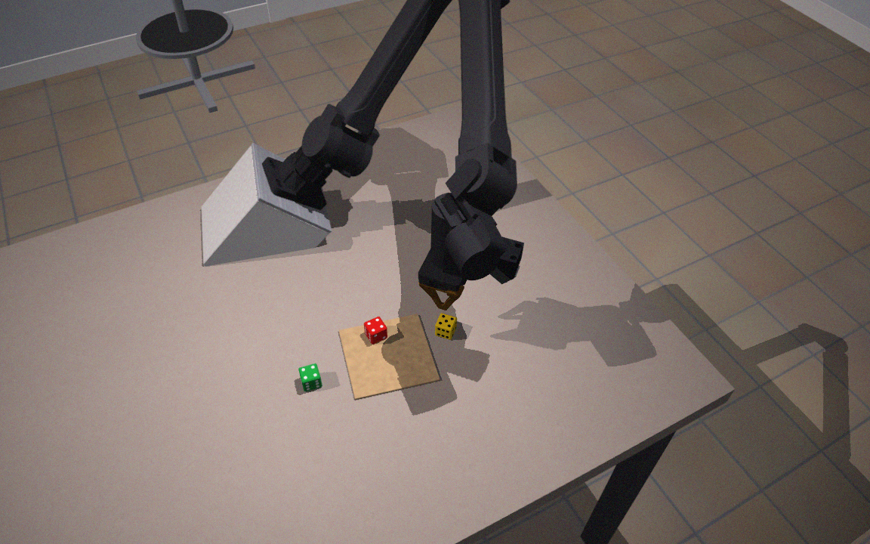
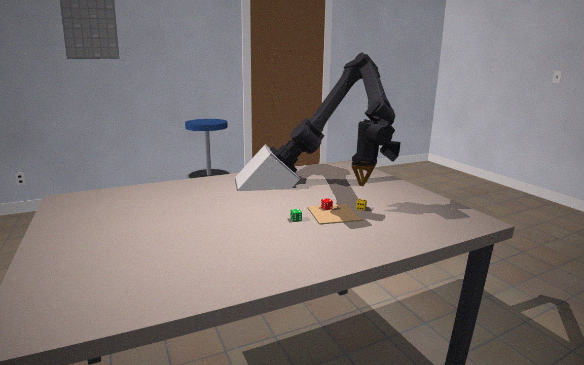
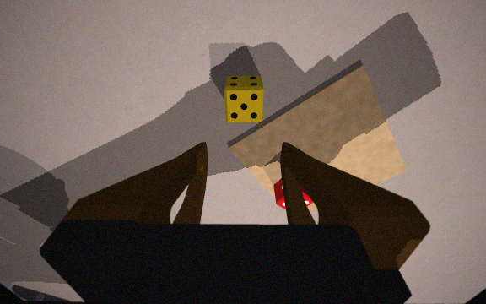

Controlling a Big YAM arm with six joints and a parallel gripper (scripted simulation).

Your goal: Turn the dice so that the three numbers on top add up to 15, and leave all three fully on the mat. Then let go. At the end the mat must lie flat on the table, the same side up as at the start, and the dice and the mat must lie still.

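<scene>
My gripper is now 80 mm above the yellow die. From my hand the other things lie so: tan mat 10 mm ahead, 110 mm to the right, 100 mm below; then green die 10 mm ahead, 240 mm to the right, 80 mm below; then red die 30 mm behind, 110 mm to the right, 80 mm below.
</scene>
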